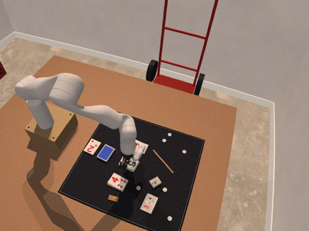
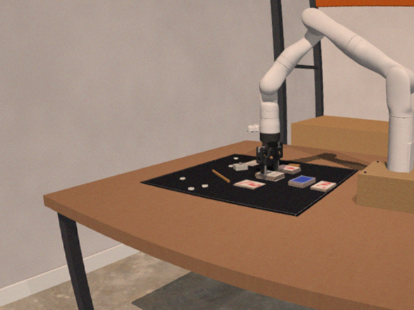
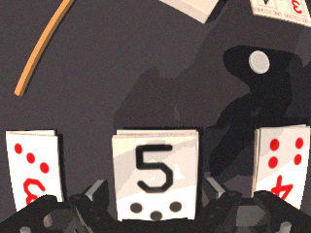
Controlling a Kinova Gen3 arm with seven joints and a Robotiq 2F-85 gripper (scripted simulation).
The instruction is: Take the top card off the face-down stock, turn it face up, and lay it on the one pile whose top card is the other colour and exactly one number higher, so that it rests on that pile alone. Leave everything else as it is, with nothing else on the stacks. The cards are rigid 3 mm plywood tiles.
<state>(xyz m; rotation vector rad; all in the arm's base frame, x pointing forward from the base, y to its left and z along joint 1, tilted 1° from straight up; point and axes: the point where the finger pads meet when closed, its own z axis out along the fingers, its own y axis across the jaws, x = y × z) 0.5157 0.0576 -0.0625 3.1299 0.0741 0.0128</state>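
The black mat lies 4 cm ahead of my hand, 2 cm to the left of it and 4 cm below it. Also, from my hand: small grey block (18 cm ahead, 3 cm to the right, 1 cm below); wooden stick (16 cm ahead, 10 cm to the left, 3 cm below); printed reference card (20 cm ahead, 14 cm to the right, 3 cm below).
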